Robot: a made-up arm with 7 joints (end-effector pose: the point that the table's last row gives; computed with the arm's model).
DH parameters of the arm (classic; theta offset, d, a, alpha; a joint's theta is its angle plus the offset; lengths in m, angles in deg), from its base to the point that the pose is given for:
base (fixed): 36.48 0 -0.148 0
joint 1: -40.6 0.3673 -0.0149 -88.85
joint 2: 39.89 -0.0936 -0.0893 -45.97
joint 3: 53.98 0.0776 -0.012 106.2
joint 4: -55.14 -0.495 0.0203 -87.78
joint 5: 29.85 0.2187 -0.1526 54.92
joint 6: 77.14 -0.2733 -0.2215 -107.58
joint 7: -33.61 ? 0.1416 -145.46
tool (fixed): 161.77 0.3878 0 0
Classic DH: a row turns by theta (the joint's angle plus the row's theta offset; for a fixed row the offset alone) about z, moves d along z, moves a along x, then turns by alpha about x.
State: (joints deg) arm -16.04 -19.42 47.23 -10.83 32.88 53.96 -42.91
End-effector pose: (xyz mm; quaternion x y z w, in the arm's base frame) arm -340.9 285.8 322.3 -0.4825 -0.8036 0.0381 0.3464
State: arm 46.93 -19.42 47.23 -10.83 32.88 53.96 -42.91
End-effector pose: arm -552.8 -115.8 322.3 0.0083 -0.9373 0.2134 0.2754
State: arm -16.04 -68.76 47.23 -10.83 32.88 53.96 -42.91
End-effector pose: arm -198.0 238.2 95.5 0.5099 0.8564 0.0417 0.0691
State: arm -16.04 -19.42 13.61 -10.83 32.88 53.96 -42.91
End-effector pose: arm -449.7 225.0 251.7 -0.3177 -0.9365 -0.0004 0.1485
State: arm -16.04 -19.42 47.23 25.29 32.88 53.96 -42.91
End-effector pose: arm -293.7 280.5 464.0 -0.4536 -0.7986 -0.2692 0.2898
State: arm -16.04 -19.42 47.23 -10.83 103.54 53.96 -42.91
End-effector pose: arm -424.5 -58.4 463.8 -0.8884 -0.4549 0.0060 0.0618
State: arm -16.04 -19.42 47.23 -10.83 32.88 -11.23 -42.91
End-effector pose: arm -404.0 351.2 159.1 -0.2226 -0.5763 0.1796 0.7656
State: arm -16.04 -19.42 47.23 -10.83 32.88 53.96 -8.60
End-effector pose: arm -334.1 438.8 341.0 -0.2899 -0.8321 -0.1664 0.4426
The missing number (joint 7, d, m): 0.472
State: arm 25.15 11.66 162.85 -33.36 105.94 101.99 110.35
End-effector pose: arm -389.3 248.9 -1.5 -0.3747 -0.4207 0.1637 0.8098
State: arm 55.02 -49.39 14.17 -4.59 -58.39 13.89 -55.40
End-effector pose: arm -611.6 -522.3 -292.5 -0.6412 0.4210 -0.5751 0.2844
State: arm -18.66 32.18 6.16 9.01 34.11 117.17 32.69
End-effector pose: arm -504.5 300.7 992.3 0.0371 -0.7892 -0.6099 0.0625
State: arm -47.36 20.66 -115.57 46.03 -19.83 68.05 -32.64
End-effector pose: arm -565.5 20.6 -163.6 -0.7124 0.5312 0.1707 0.4257
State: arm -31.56 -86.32 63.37 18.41 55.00 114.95 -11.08
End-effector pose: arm -147.1 347.0 251.7 0.4533 0.4759 0.3208 0.6820
